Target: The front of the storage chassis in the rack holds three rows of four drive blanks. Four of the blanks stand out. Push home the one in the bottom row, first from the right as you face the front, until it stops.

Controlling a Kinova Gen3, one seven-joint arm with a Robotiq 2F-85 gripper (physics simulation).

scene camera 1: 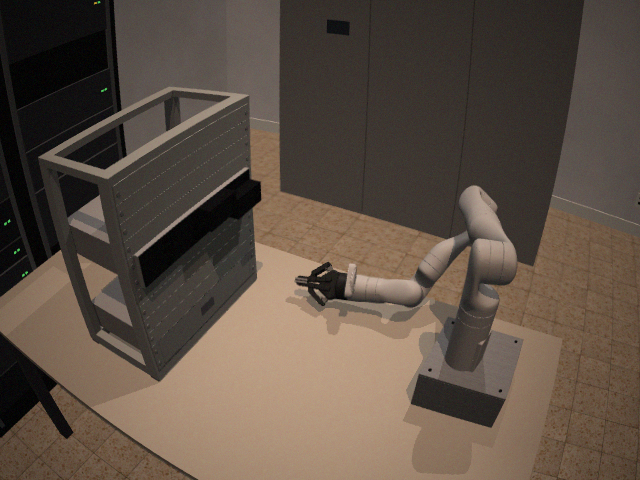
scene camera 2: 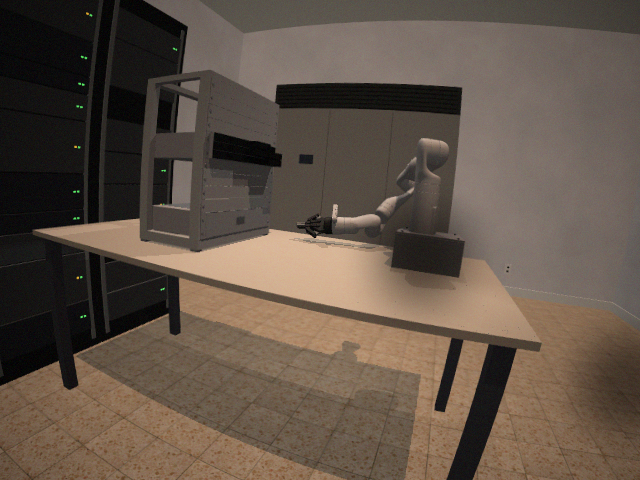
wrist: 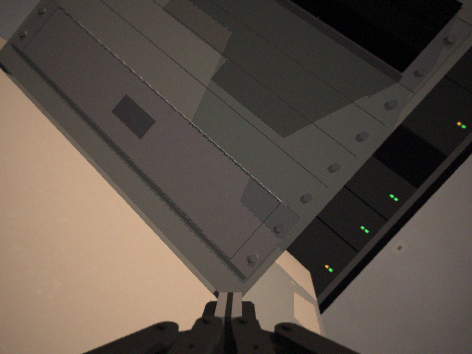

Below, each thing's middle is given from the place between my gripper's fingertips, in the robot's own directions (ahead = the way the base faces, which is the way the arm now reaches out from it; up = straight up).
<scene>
I see the grey rack (scene camera 1: 174, 219) 290 mm to the left of my hand, 230 mm above it and 210 mm ahead of it.
</scene>
